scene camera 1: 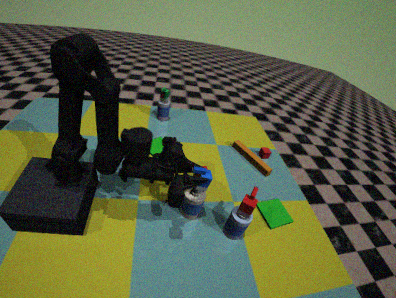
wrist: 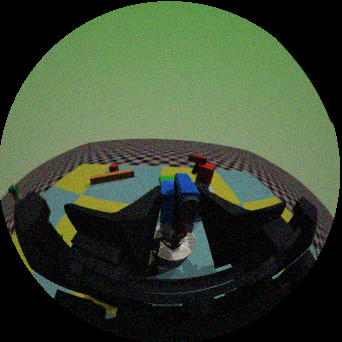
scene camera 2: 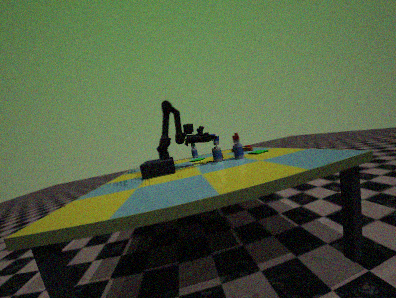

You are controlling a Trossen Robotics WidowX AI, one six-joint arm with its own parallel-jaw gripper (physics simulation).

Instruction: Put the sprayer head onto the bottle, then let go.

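Places are measured from the arm's base along level axes (x ahead, y left, z up), in centimetres.
Pixels of known places: gripper, fingertip midpoint: (scene camera 1: 206, 175) (wrist: 178, 190) (scene camera 2: 216, 137); arm's base at its link origin: (scene camera 1: 69, 177) (scene camera 2: 164, 159).
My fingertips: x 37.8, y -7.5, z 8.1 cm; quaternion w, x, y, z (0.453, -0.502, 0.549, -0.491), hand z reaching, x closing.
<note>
For each thing: its middle in the pictures, then the offset to it from my fingertips. "spot": a spot on its surface instead.
- blue sprayer head at a spot on its surface: (wrist: 186, 185) spot: dx -2.9, dy +0.3, dz +2.5 cm
- open-topped bottle at the middle of its body: (wrist: 170, 248) (scene camera 1: 193, 201) (scene camera 2: 217, 154) dx -1.6, dy +0.2, dz -11.8 cm
- red sprayer head at a spot on its surface: (wrist: 205, 173) (scene camera 1: 242, 201) spot: dx +8.8, dy -7.6, dz -2.7 cm
- green-topped bottle at a spot on its surface: (scene camera 1: 163, 111) spot: dx -6.4, dy +54.0, dz -11.5 cm
- orange bar at the middle of its body: (scene camera 1: 251, 157) (wrist: 111, 176) dx +30.8, dy +24.3, dz -15.5 cm
- red cube at the middle of its body: (scene camera 1: 264, 153) (wrist: 113, 168) dx +39.1, dy +26.7, dz -15.1 cm
The blue sprayer head (scene camera 1: 204, 177) (scene camera 2: 216, 139) (wrist: 186, 185) is held between the fingers of my gripper (scene camera 1: 199, 177) (scene camera 2: 215, 138) (wrist: 178, 190), which is shut on it. The open-topped bottle (scene camera 1: 192, 206) (scene camera 2: 217, 153) (wrist: 175, 251), with a blue label and pale shoulder, stands upright directly below. The head's lower part overlaps the bottle's neck in the scene views and hides most of the neck opening in the wrist view. Whether the head is seated or slightly above the neck, I cannot tell.
A bottle (scene camera 1: 236, 226) (scene camera 2: 238, 150) with a red sprayer head (scene camera 1: 247, 204) (wrist: 205, 173) stands nearby. A green-topped bottle (scene camera 1: 163, 111) stands farther back. Also on the table are an orange bar (scene camera 1: 252, 158) (wrist: 112, 177), a red cube (scene camera 1: 265, 153) (wrist: 114, 167) and green squares (scene camera 1: 275, 214) (scene camera 1: 156, 145).
</note>
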